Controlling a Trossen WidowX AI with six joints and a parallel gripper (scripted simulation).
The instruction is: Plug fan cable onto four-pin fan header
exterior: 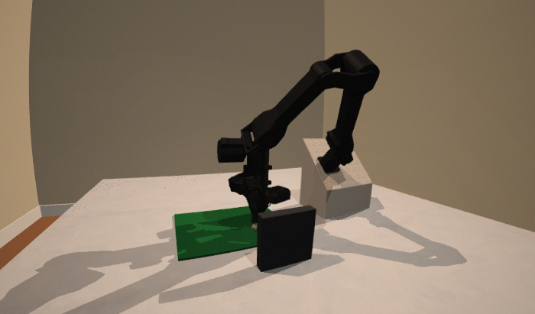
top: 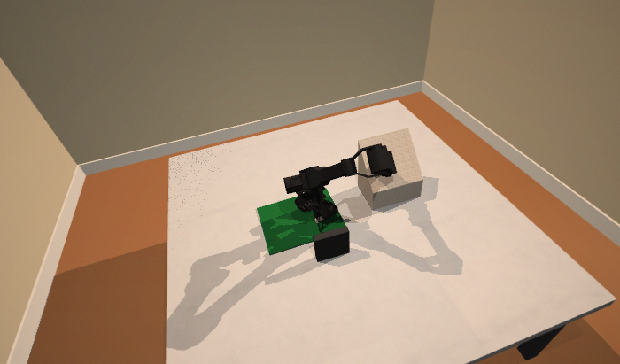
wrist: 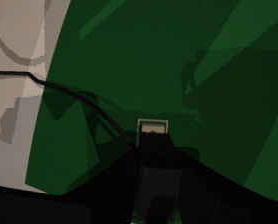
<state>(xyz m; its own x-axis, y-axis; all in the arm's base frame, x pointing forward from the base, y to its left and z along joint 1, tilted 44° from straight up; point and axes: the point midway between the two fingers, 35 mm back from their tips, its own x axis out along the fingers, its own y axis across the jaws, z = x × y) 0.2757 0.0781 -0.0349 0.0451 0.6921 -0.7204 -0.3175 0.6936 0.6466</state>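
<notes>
Right now the dark fan plug is 1 cm behind my gripper tip and 1 cm above it. From my gripper tip the other things lie so: pale four-pin header: 1 cm behind, 3 cm below; black fan: 16 cm to the left, 3 cm above; green board: 6 cm ahead, 4 cm to the right, 5 cm below.
</notes>
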